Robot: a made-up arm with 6 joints.
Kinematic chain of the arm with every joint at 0, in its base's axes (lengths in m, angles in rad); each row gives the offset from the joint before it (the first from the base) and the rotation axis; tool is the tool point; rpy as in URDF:
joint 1: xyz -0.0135 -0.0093 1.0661 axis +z
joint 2: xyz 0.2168 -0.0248 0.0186 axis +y
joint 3: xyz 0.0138 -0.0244 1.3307 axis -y
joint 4: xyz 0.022 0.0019 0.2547 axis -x
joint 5: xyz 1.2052 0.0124 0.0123 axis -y
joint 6: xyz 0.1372 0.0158 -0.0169 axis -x
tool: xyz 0.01 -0.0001 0.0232 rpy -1.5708 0 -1.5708
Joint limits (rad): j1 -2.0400..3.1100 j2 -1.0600..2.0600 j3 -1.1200..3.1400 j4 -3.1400..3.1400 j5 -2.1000..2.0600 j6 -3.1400..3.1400
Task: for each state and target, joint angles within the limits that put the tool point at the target. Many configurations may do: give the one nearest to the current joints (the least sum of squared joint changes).
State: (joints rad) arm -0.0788 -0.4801 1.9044 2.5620 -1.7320 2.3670
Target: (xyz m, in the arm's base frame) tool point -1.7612 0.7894 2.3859
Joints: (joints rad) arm -0.5097 -0.8013 1.7588 2.5933 -1.5866 2.3543
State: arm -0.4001 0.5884 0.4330 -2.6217 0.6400 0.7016
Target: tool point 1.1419 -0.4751 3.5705
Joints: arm -0.2857 0.2432 1.1297 -2.5511 0.3825 0.7379
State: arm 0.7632 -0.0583 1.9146 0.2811 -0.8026 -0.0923
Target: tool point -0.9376 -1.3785 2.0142
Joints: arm 0.9479 -0.4400 2.7914 0.2903 -0.8073 -0.0984
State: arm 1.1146 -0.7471 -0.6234 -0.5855 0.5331 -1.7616
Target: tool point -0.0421 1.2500 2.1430
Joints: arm 1.6539 -0.2710 -0.6575 -0.5610 0.4911 -1.7707
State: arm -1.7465 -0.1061 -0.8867 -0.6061 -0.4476 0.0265
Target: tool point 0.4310 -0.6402 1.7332
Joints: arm -0.9757 -0.5961 -1.0993 -0.6253 -0.5960 0.0424
